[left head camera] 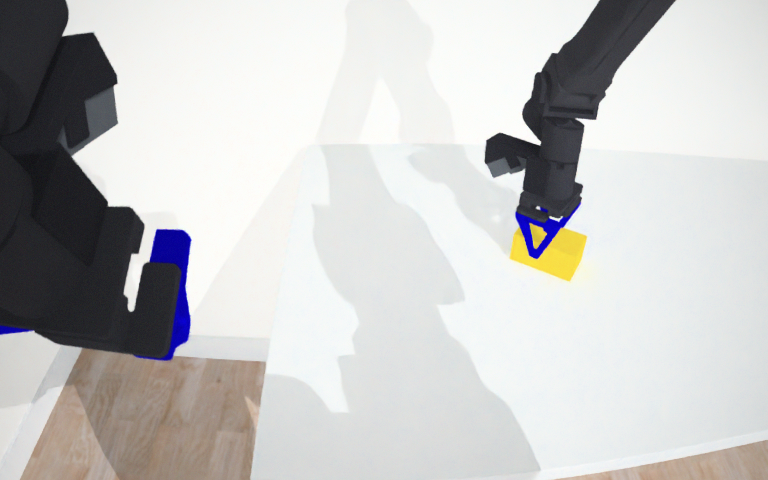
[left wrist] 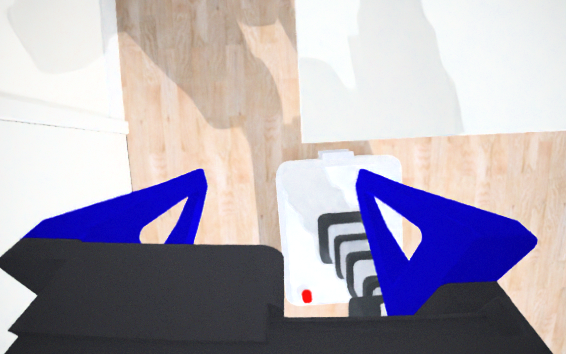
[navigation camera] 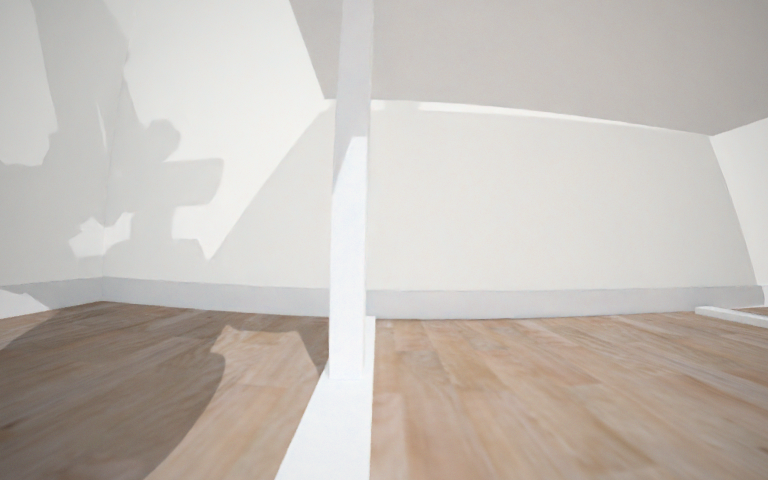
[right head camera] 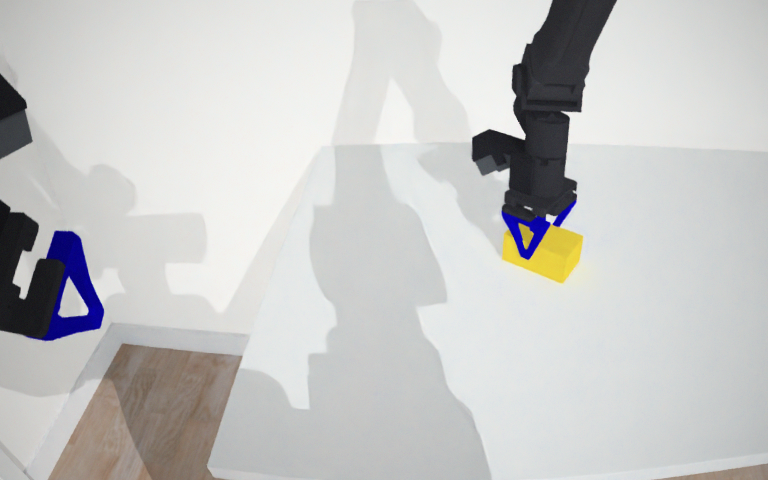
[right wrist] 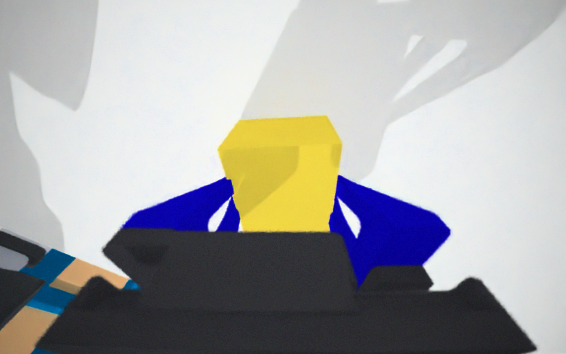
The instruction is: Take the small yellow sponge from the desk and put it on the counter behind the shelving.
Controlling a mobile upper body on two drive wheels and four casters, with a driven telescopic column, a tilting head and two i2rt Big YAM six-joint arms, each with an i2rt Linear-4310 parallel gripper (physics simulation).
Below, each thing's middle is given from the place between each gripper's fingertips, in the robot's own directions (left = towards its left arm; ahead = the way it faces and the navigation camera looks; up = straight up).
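Scene:
Yellow sponge [right head camera: 558, 253], relative to my right hand: 10 mm above, 10 mm behind, 10 mm to the right.
Yellow sponge, relative to my left hand: 230 mm below, 380 mm ahead, 440 mm to the right.

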